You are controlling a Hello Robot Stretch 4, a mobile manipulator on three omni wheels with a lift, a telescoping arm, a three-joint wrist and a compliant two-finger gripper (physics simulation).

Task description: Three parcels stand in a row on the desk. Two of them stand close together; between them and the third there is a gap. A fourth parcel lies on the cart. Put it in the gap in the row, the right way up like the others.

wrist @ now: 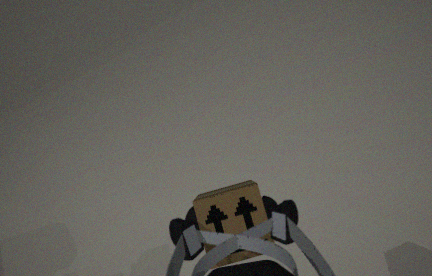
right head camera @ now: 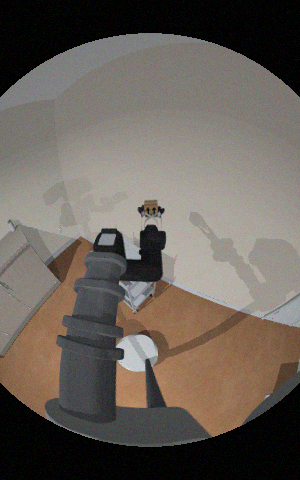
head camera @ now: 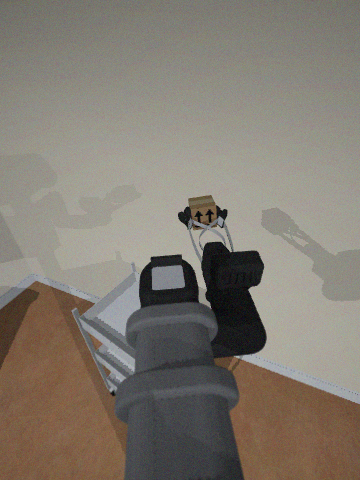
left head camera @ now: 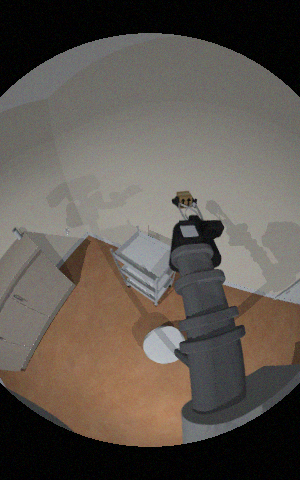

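Where they show: gripper, between the fingertips: (wrist: 232, 216) (right head camera: 150, 206) (head camera: 201, 210) (left head camera: 183, 197); robot's base, origin of its link: (right head camera: 137, 351) (left head camera: 163, 343).
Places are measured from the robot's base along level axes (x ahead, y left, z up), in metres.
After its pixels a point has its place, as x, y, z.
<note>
A brown parcel (head camera: 203, 210) @[0.546, -0.087, 1.270] (left head camera: 184, 197) @[0.546, -0.083, 1.273] (right head camera: 151, 206) @[0.546, -0.092, 1.273] (wrist: 231, 212) @[0.546, -0.090, 1.261] with two black arrows is held in the air in front of the wall. The arrows point up in the wrist view, where the parcel is tilted a little. My gripper (head camera: 203, 216) @[0.584, -0.090, 1.250] (left head camera: 184, 201) @[0.584, -0.090, 1.250] (right head camera: 151, 210) @[0.584, -0.090, 1.250] (wrist: 232, 216) @[0.584, -0.090, 1.250] is shut on it, with one dark fingertip on each side. The cart (head camera: 96, 327) @[0.739, 0.317, 0.634] (left head camera: 142, 271) @[0.590, 0.136, 0.634] (right head camera: 138, 289) @[0.608, -0.013, 0.369] is white with several shelves and stands near the wall, lower than the gripper and partly hidden by the arm. The desk and the three parcels of the row do not show in these views.
A beige cabinet (left head camera: 35, 305) @[0.255, 1.371, 0.429] (right head camera: 22, 290) @[0.329, 1.331, 0.448] stands at the left, with a small cylinder (left head camera: 18, 233) @[0.881, 1.556, 0.948] (right head camera: 12, 224) @[0.887, 1.556, 0.959] on top. A round white disc (left head camera: 164, 345) @[-0.009, 0.000, 0.187] (right head camera: 137, 353) @[-0.008, -0.014, 0.187] is low over the brown floor (head camera: 45, 400) @[0.754, 0.764, -0.028] between the cart and my base. The pale wall (head camera: 175, 100) @[1.077, -0.077, 1.421] is behind the parcel.
</note>
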